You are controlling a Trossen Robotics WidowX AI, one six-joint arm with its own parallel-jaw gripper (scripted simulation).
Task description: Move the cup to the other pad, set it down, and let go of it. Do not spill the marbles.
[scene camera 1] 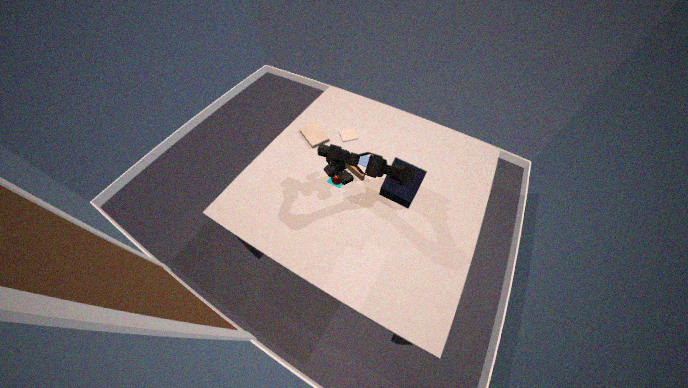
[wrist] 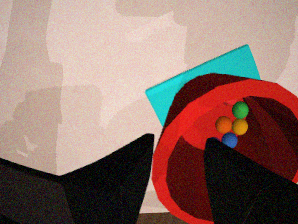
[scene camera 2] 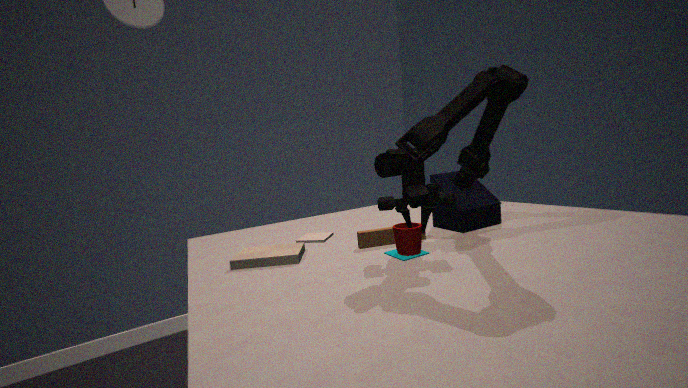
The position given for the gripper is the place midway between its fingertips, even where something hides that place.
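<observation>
Scene camera 2 shows the gripper (scene camera 2: 417,233) and a red cup (scene camera 2: 408,240). The wrist view shows the red cup (wrist: 178,175) and the gripper (wrist: 179,144) too.
</observation>
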